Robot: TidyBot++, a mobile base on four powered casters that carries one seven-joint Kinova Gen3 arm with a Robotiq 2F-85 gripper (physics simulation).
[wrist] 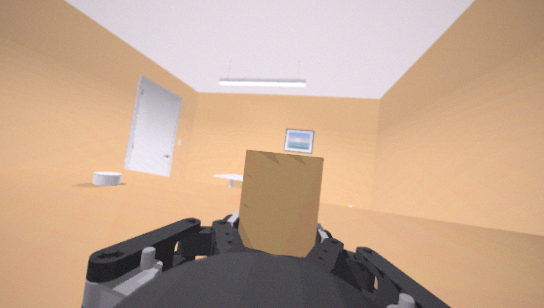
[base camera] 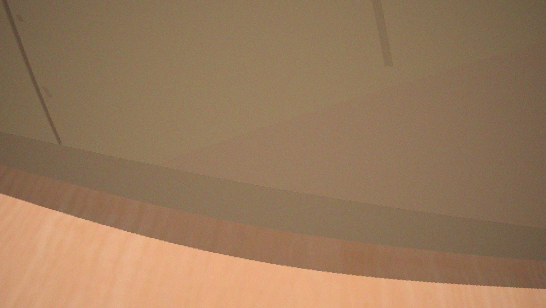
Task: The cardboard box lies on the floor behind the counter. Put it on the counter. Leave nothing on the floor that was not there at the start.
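Frame: origin at the arm's base, x right, y ahead, z up, level; centimetres.
Seen in the pictures: gripper, fingertip midpoint: (wrist: 276, 227).
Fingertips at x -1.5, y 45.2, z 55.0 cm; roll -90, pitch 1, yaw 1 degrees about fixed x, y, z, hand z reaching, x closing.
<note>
Pixels of each thing's top centre, then the offset from my fingertips to it. Level surfaces: height alone.
- cardboard box, middle of its top: (wrist: 285, 154) dz +6.6, dx +0.0, dy -0.1 cm
- Pale wooden floor, its level: dz -94.7 cm
- low white round object, middle of its top: (wrist: 108, 173) dz -1.3, dx -40.7, dy +20.5 cm
- white table, its level: dz -23.3 cm
The cardboard box (wrist: 282, 195) stands up between the fingers in the wrist view, with a plain tan face toward the camera. My gripper (wrist: 276, 227) is shut on it, one finger at each side; the fingertips are partly hidden behind the dark dome of the gripper's body. The box is held with the room behind it. A flat olive-brown panel (base camera: 210, 85) with thin dark lines fills most of the base camera view, very close; it looks like the counter's side, but I cannot tell for certain. The counter top does not show in either view.
Pale wooden floor (base camera: 175, 280) runs along the panel's foot. In the wrist view, a low white round object (wrist: 107, 178) stands at the left, near a white door (wrist: 156, 127). A white table (wrist: 228, 177) stands behind the box. A picture (wrist: 299, 141) hangs on the far wall.
</note>
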